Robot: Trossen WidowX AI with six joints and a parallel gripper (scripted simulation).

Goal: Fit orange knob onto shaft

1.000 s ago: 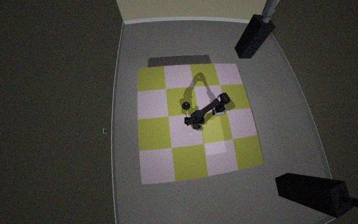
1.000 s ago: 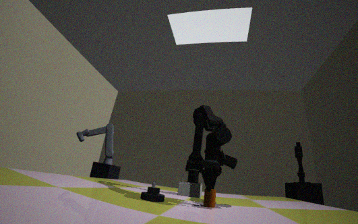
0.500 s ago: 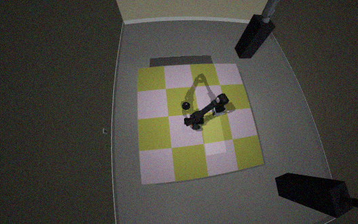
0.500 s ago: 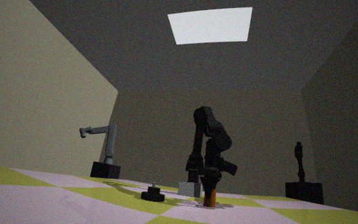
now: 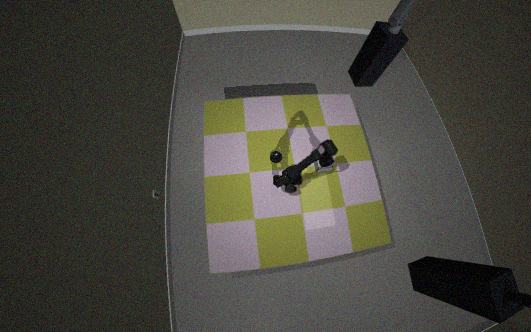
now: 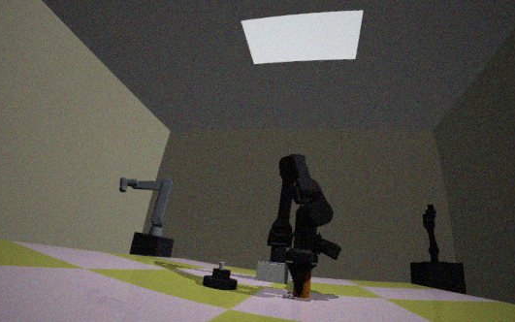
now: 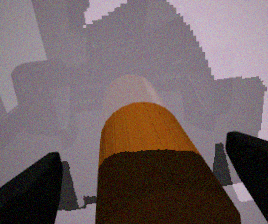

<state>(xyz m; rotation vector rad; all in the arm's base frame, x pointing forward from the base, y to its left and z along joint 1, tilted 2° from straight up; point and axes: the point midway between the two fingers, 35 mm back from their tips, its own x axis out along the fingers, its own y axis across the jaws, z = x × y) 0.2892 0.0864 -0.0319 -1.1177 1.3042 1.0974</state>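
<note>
Now: gripper tip 3 cm short of the round dark pedestal, 20 cm to the left of it and 2 cm below it. Round my gripper tip: orange knob 3 cm above.
</note>
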